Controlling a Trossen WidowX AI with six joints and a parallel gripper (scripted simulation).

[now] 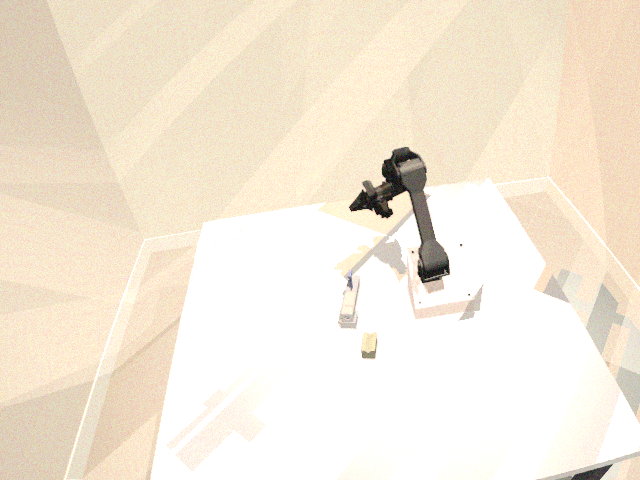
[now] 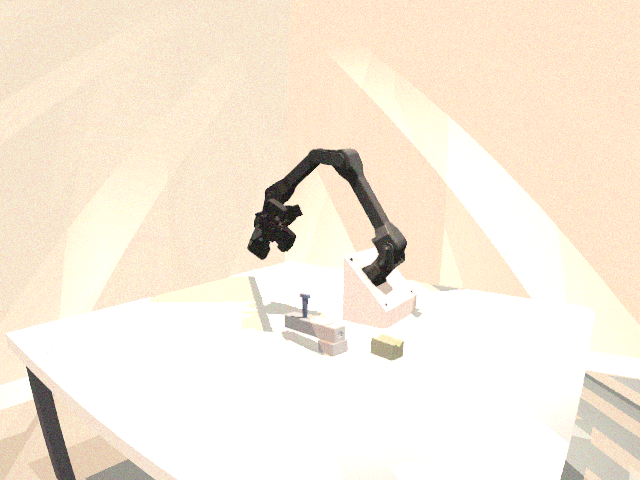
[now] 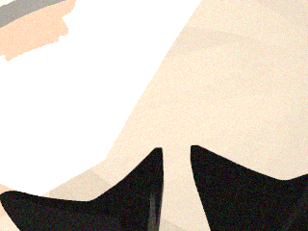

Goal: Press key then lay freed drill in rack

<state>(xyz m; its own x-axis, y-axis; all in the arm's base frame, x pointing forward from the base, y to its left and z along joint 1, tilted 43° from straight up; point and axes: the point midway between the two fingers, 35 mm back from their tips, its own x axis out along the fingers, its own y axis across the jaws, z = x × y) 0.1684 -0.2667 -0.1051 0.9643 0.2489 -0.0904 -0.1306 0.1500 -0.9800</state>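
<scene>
Right now my gripper tip is 4 cm short of the blue T-shaped key, 21 cm to the right of it and 13 cm above it. Round my gripper tip: drill: 5 cm ahead, 26 cm to the left, 17 cm below; grey block fixture: 5 cm ahead, 24 cm to the left, 18 cm below; tan rack block: 2 cm ahead, 42 cm to the left, 20 cm below.
</scene>
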